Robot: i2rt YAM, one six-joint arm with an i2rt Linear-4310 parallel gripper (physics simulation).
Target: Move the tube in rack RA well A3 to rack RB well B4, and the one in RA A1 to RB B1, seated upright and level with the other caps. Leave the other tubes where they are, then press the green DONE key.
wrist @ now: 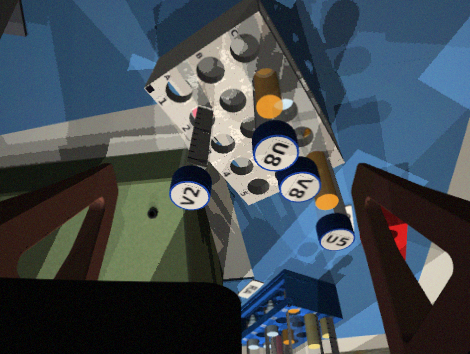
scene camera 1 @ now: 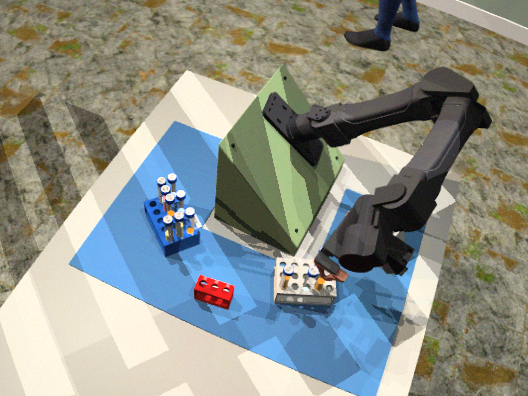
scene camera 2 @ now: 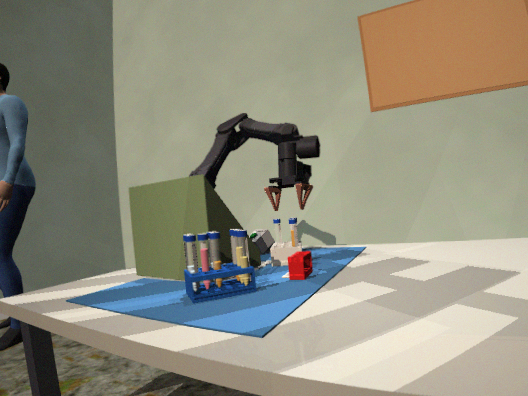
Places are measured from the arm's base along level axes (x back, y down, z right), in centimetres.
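Pixels of known places: gripper, between the fingertips: [wrist: 234, 176] [scene camera 1: 335, 260] [scene camera 2: 288, 210]; arm's base, origin of its link: [scene camera 1: 292, 130] [scene camera 2: 176, 213].
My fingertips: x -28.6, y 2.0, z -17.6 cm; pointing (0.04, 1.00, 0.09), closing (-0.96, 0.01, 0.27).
Note:
For each thing: its top centre in the pictures, then the offset to it from my fingertips. "spot": a spot on its surface instead. Level surfaces: height alone.
- Blue rack RA, centre of its top: [wrist: 287, 331] [scene camera 2: 217, 268] [scene camera 1: 171, 216] dz +37.0, dx +3.1, dy +9.8 cm
- White rack RB, centre of its top: [wrist: 252, 128] [scene camera 1: 306, 276] [scene camera 2: 286, 244] dz +4.3, dx +0.0, dy +9.8 cm
- tube V2, a spot on its surface: [wrist: 190, 192] spot: dz +2.4, dx +3.0, dy +2.3 cm
- tube U8, a spot on its surface: [wrist: 275, 150] spot: dz +0.9, dx -1.6, dy +2.3 cm
- tube V8, a spot on its surface: [wrist: 298, 184] spot: dz +3.2, dx -2.3, dy +2.3 cm
- tube U5, a spot on its surface: [wrist: 336, 237] spot: dz +8.0, dx -3.8, dy +2.3 cm
- green DONE key, a spot on its surface: [scene camera 2: 253, 235] spot: dz -8.2, dx +16.8, dy +8.1 cm
- red three-hole block, centre of its top: [wrist: 388, 251] [scene camera 1: 214, 287] [scene camera 2: 299, 254] dz +21.7, dx -9.5, dy +9.8 cm
- blue mat, height of its surface: dy +14.8 cm
Blue rack RA [scene camera 1: 182, 244] [scene camera 2: 189, 287] [wrist: 315, 295] holds several upright blue-capped tubes; their wells are not readable. White rack RB [scene camera 1: 304, 299] [scene camera 2: 286, 254] [wrist: 210, 37] holds tube V2 [wrist: 190, 192] in A2, tube U8 [wrist: 275, 150], tube V8 [wrist: 298, 184] and tube U5 [wrist: 336, 237]. RB B1 shows empty in the wrist view; B4 is hidden by caps. My gripper [scene camera 1: 331, 270] [scene camera 2: 289, 209] [wrist: 234, 176] is open and empty, above RB's caps. The green DONE key [scene camera 2: 253, 235] tops a grey box, left of RB in scene camera 2.
A red three-hole block [scene camera 1: 214, 296] [scene camera 2: 295, 267] [wrist: 398, 232] stands on the blue mat [scene camera 1: 125, 260] between the racks. The green wedge [scene camera 1: 250, 200] [scene camera 2: 165, 230] [wrist: 130, 235] carries the arm base and rises beside both racks. A person [scene camera 2: 17, 135] stands behind the table.

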